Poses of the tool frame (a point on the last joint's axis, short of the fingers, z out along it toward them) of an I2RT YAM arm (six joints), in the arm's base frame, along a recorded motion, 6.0 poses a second.
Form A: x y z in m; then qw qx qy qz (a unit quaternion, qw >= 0).
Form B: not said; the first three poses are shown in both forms.
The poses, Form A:
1: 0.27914 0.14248 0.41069 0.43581 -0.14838 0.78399 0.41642
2: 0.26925 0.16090 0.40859 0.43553 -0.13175 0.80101 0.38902
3: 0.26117 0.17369 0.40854 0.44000 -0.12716 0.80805 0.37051
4: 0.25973 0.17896 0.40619 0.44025 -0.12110 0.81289 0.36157
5: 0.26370 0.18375 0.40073 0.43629 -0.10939 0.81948 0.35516
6: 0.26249 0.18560 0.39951 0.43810 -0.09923 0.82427 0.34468
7: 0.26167 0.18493 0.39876 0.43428 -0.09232 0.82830 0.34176
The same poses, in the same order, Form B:
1: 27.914 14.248 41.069 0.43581 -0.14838 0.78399 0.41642
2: 26.925 16.090 40.859 0.43553 -0.13175 0.80101 0.38902
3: 26.117 17.369 40.854 0.44000 -0.12716 0.80805 0.37051
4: 25.973 17.896 40.619 0.44025 -0.12110 0.81289 0.36157
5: 26.370 18.375 40.073 0.43629 -0.10939 0.81948 0.35516
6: 26.249 18.560 39.951 0.43810 -0.09923 0.82427 0.34468
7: 26.167 18.493 39.876 0.43428 -0.09232 0.82830 0.34176
